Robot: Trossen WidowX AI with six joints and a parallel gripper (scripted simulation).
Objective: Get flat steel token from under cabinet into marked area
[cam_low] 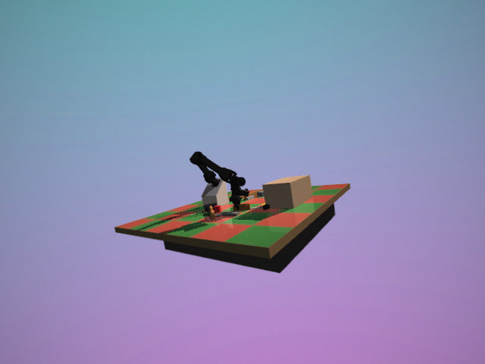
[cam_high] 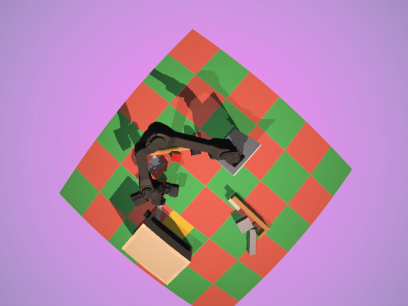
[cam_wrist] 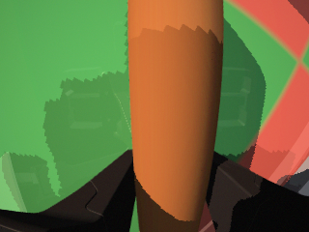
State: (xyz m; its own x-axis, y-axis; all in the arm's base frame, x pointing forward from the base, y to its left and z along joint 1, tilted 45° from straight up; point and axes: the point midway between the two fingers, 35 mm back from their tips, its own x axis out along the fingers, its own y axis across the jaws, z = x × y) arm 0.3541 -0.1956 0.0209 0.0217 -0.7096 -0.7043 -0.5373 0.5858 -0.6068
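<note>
My gripper tip is now 150 mm past the red cube, 50 mm to the left of it and 10 mm below it. Also, from my gripper tip: grey t-shaped tool: 10 mm behind, 110 mm to the right; then grey token: 190 mm ahead, 170 mm to the left; then pale bar: 190 mm behind, 350 mm to the left.
</note>
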